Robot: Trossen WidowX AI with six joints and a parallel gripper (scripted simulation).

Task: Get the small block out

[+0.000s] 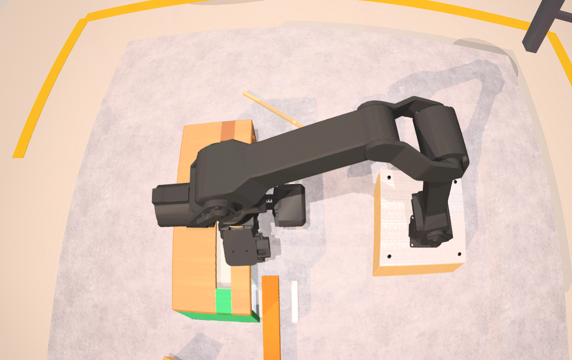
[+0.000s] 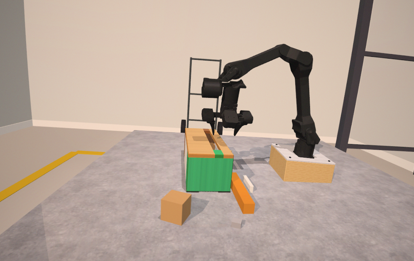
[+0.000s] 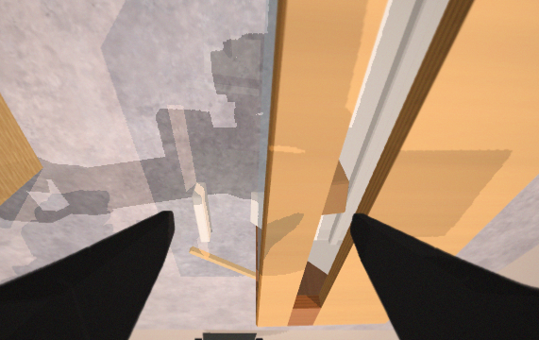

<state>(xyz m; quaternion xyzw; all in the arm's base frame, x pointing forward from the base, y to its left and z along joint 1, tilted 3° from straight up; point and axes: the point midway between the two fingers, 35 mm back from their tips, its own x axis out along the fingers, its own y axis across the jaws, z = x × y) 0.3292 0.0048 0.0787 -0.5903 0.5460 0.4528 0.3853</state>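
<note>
The box lies 9 cm below my gripper tip, 4 cm ahead of it and 1 cm to the right of it. The rest, counted from my gripper tip: orange bar (19 cm to the left, 13 cm below, 4 cm behind); thin tan stick (31 cm to the right, 15 cm below).
</note>
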